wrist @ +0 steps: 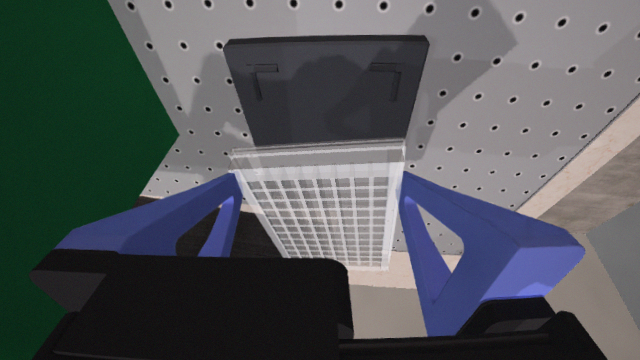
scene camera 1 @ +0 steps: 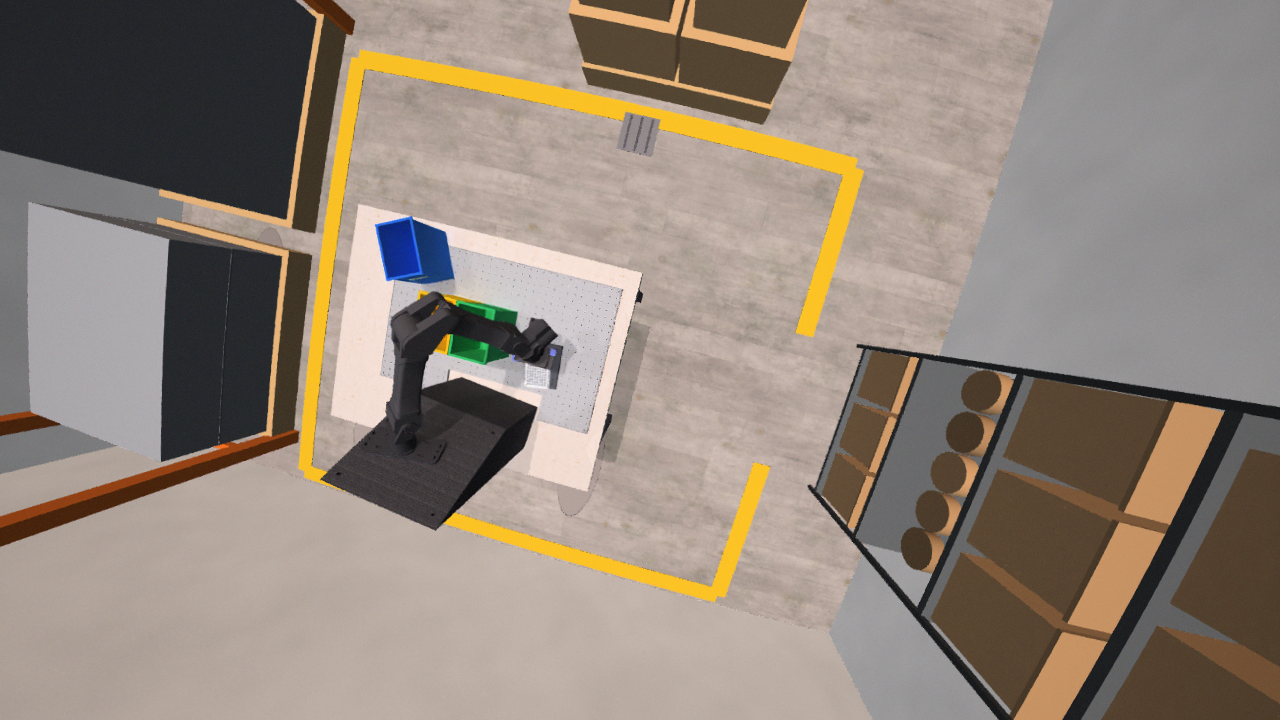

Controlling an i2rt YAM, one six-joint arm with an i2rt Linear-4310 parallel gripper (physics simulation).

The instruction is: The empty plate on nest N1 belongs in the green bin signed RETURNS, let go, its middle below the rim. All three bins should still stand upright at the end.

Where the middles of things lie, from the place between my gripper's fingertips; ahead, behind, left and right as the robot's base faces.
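My gripper is 40 mm beyond the gridded plate [wrist: 339,200]. Counted from my hand, the blue bin [scene camera 1: 411,251] is 360 mm ahead, 410 mm to the left and 20 mm above; the green bin [scene camera 1: 460,347] is 90 mm ahead, 180 mm to the left and 20 mm above; the dark nest [wrist: 323,91] is 30 mm behind, 10 mm to the left and 70 mm below. Going by their middles, the blue bin is the farthest from my gripper of the things named here.
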